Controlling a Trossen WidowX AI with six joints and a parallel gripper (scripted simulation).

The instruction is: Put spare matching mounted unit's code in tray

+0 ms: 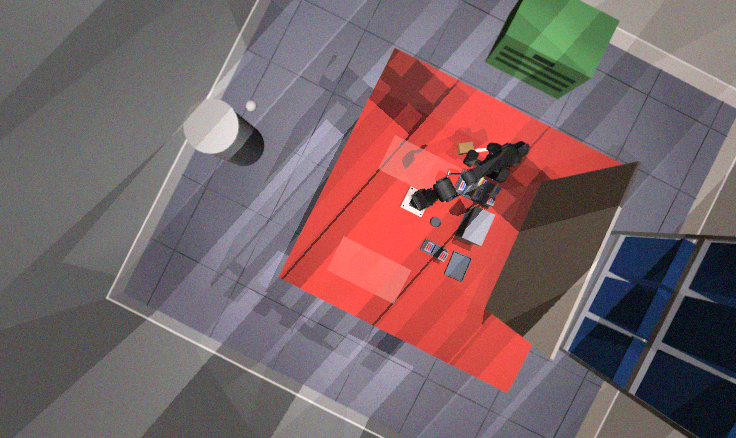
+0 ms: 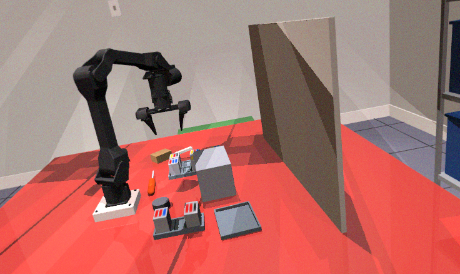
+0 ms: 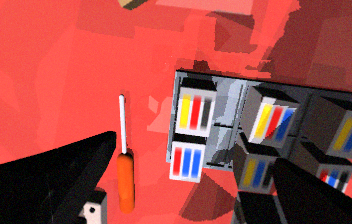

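The mounted unit lies 200 mm to the right of my gripper tip, 140 mm ahead of it and 90 mm below it. Round my gripper tip: tall beige panel (380 mm ahead, 190 mm to the right, 90 mm above); then holder (400 mm to the right, 130 mm below, 40 mm ahead); then tan block (120 mm to the left, 120 mm below, 70 mm behind).
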